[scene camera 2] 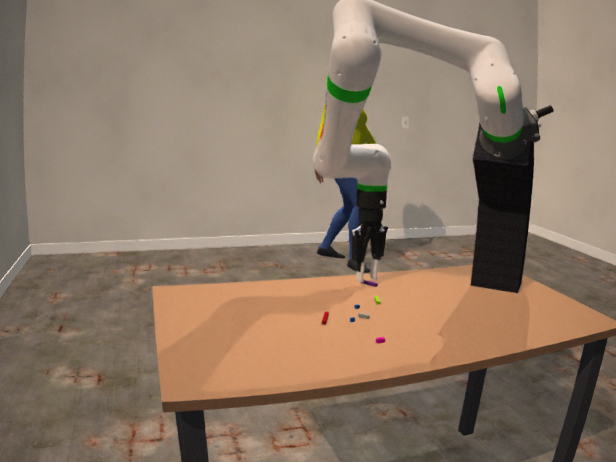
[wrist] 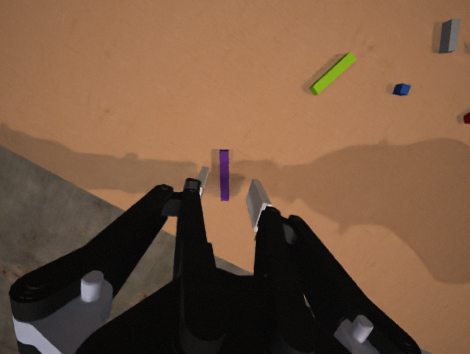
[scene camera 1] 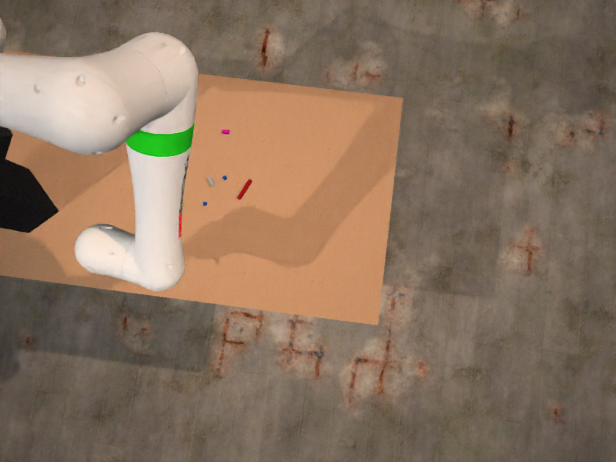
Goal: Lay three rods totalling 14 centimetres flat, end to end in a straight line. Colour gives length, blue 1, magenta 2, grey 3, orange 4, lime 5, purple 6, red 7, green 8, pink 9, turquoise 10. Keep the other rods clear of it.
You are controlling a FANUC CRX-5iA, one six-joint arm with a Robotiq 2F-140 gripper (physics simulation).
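Frame: origin at the arm's base, x ahead, y right, z down, level; centimetres.
Seen in the pictures: gripper, between the fingertips: (scene camera 2: 366,279) (wrist: 228,184); arm's base, origin of its link: (scene camera 2: 503,139).
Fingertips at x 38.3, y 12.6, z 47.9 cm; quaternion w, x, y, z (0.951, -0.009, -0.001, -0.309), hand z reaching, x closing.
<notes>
Pixels of each thing's middle, then the offset from my fingertips to it. Level surfaces: height alone.
- purple rod, middle of its body: (wrist: 224,175) (scene camera 2: 368,283) dx -0.8, dy -0.1, dz +1.0 cm
- lime rod, middle of its body: (wrist: 331,74) (scene camera 2: 377,300) dx -2.4, dy -15.9, dz +1.0 cm
- grey rod, middle of its body: (wrist: 449,36) (scene camera 2: 363,315) (scene camera 1: 211,181) dx +2.2, dy -28.6, dz +1.0 cm
- red rod, middle of its body: (scene camera 2: 325,318) (scene camera 1: 244,189) dx +12.6, dy -31.0, dz +1.0 cm
- magenta rod, middle of its body: (scene camera 2: 380,340) (scene camera 1: 225,131) dx -1.1, dy -44.5, dz +1.0 cm
- table, height of its surface: dz +1.5 cm
A purple rod (scene camera 2: 370,283) (wrist: 224,175) lies flat near the table edge. My gripper (scene camera 2: 367,279) (wrist: 228,184) is partly open and empty, above the purple rod; in the wrist view its fingers show on either side of the rod's lower part. A lime rod (scene camera 2: 377,300) (wrist: 333,73) lies apart from it, at a slant. A grey rod (scene camera 1: 211,181) (scene camera 2: 364,316) (wrist: 449,36) and a red rod (scene camera 1: 244,189) (scene camera 2: 325,318) (wrist: 467,118) lie farther off. The arm hides the purple and lime rods and my gripper in scene camera 1.
One blue rod (scene camera 1: 205,203) (scene camera 2: 357,306) (wrist: 401,89) and another blue rod (scene camera 1: 224,177) (scene camera 2: 352,319) lie near the grey rod. A magenta rod (scene camera 1: 225,132) (scene camera 2: 380,340) lies apart on the table (scene camera 1: 325,130) (scene camera 2: 225,360). A person (scene camera 2: 346,210) stands behind the arm.
</notes>
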